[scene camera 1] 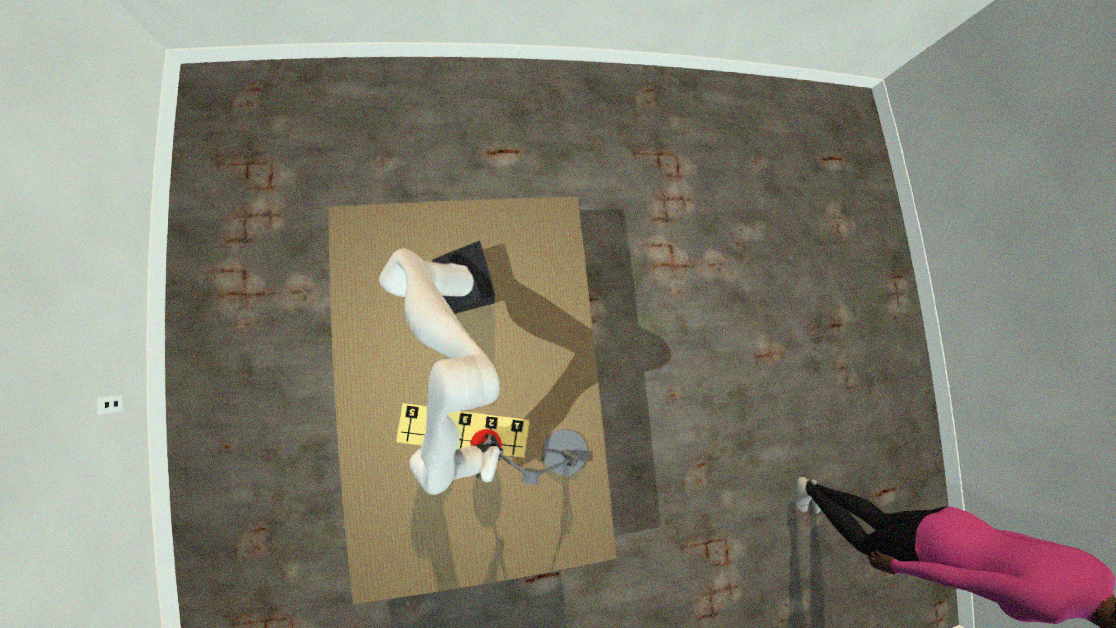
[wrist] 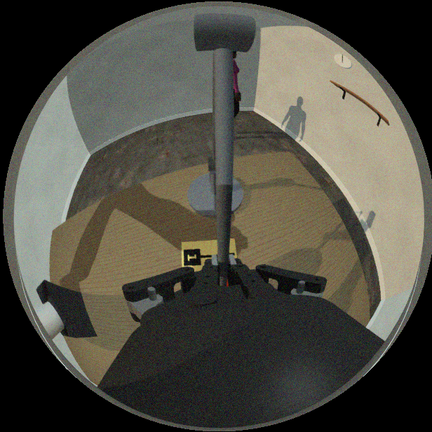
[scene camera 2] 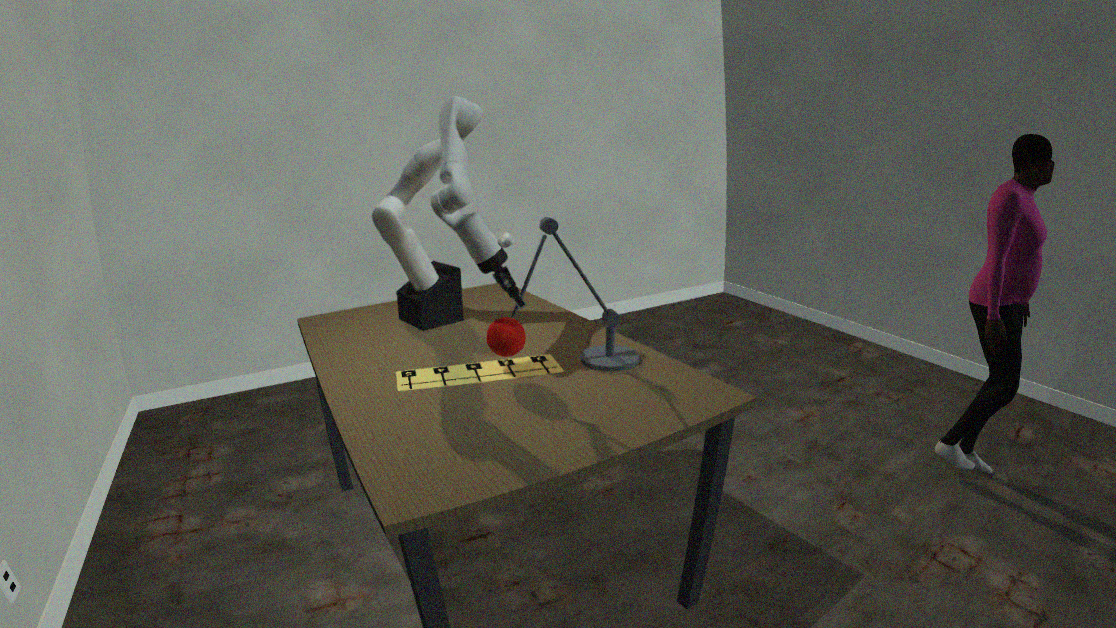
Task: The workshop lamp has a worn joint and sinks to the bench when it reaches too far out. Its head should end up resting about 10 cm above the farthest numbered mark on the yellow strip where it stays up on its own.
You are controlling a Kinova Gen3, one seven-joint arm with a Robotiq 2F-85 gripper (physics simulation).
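Frame: origin at the arm's base, x ahead, y left, z up, level; metres.
Where they show: gripper, fingertip midpoint: (scene camera 1: 501, 453) (scene camera 2: 522, 306); arm's base at its link origin: (scene camera 1: 460, 282) (scene camera 2: 426, 282).
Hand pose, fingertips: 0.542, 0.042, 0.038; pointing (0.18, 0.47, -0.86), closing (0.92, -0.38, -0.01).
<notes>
Each offset is from my fingertips to the top centre of the thing, as dx, dy, dz. "spot": to the spot under its first point. Level surfaces: height alone.
The lamp's round grey base @[spot: +0.112, +0.177, -0.158] (scene camera 1: 555, 463) (scene camera 2: 594, 358) (wrist: 200, 197) stands on the table beside the mark 1 end of the yellow strip (scene camera 1: 504, 426) (scene camera 2: 426, 377) (wrist: 210, 247). Its elbow joint @[spot: +0.017, +0.065, +0.220] (scene camera 1: 530, 475) (scene camera 2: 548, 225) (wrist: 225, 32) is raised. The red ball-shaped head @[spot: -0.049, -0.067, -0.046] (scene camera 1: 476, 438) (scene camera 2: 505, 337) hangs in the air above the strip, around mark 2 in the overhead view; exact height is unclear. My gripper (scene camera 1: 490, 442) (scene camera 2: 521, 302) (wrist: 221, 262) is shut on the lamp's outer rod @[spot: +0.014, +0.025, +0.103] (scene camera 2: 533, 265) (wrist: 223, 125), just above the head. Mark 5 is at the strip's far end; my arm hides mark 4 from overhead.
My arm's black base block (scene camera 1: 482, 273) (scene camera 2: 431, 298) (wrist: 77, 312) stands on the wooden table @[dz -0.172] (scene camera 1: 390, 546) (scene camera 2: 452, 453) (wrist: 280, 200). My arm reaches over the strip. A person in a pink top (scene camera 1: 959, 538) (scene camera 2: 1014, 218) stands off the table, near the wall.
</notes>
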